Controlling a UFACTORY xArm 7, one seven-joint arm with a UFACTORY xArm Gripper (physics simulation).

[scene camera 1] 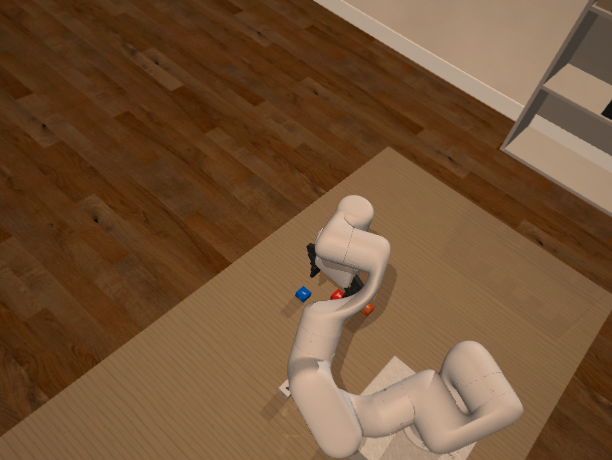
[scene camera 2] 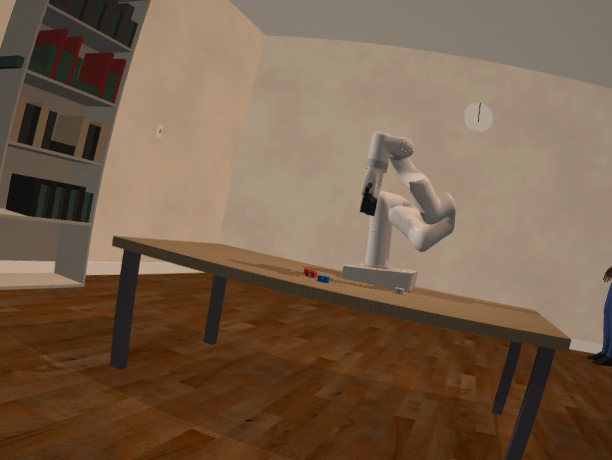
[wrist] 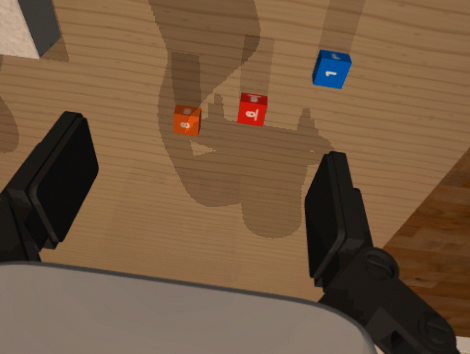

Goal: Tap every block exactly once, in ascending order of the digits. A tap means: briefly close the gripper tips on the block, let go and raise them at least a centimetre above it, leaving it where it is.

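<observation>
A blue block (scene camera 1: 303, 294) (scene camera 2: 323, 279) (wrist: 331, 70) shows a 1. A red block (scene camera 1: 337, 295) (scene camera 2: 310, 273) (wrist: 252, 110) shows what looks like an underlined 6. An orange block (scene camera 1: 368, 309) (wrist: 187, 121) shows what looks like an 8; the arm partly covers it in scene camera 1. A white block (scene camera 1: 285, 388) (scene camera 2: 399, 290) lies farther off, partly behind the arm in scene camera 1, its digit unreadable. My gripper (scene camera 1: 332, 283) (scene camera 2: 368, 213) (wrist: 204, 158) is open and empty, high above the table. In the wrist view the blocks lie beyond the fingertips, the blue one to the right.
The wooden table (scene camera 1: 200, 345) (scene camera 2: 480, 310) carries the blocks and the arm's pale base (scene camera 1: 395, 372) (scene camera 2: 377, 276). The base's corner shows at the wrist view's upper left. Arm shadows fall across the orange and red blocks. A bookshelf stands beyond the table.
</observation>
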